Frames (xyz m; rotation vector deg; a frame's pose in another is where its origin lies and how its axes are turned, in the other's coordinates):
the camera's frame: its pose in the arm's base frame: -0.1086 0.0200 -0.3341 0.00 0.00 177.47
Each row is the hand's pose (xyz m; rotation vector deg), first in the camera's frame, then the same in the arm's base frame.
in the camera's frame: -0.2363 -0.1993 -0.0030 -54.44 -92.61 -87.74
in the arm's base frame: 0.1363 0.2087 -0.3371 81.91 -50.61 45.10
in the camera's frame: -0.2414 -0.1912 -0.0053 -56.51 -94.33 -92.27
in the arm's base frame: 0.1410 0.2004 -0.3394 81.21 -51.12 39.47
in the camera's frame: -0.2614 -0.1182 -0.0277 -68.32 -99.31 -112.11
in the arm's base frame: 0.1578 0.1265 -0.3618 75.78 -54.64 15.31
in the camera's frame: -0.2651 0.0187 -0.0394 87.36 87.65 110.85
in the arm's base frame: 0.1554 -0.0104 -0.3735 66.40 -69.17 -17.54
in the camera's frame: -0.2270 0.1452 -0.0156 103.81 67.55 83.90
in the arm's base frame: 0.1118 -0.1351 -0.3497 57.44 -92.68 -37.41
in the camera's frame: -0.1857 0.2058 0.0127 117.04 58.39 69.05
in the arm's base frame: 0.0678 -0.1938 -0.3214 51.53 -109.27 -40.69
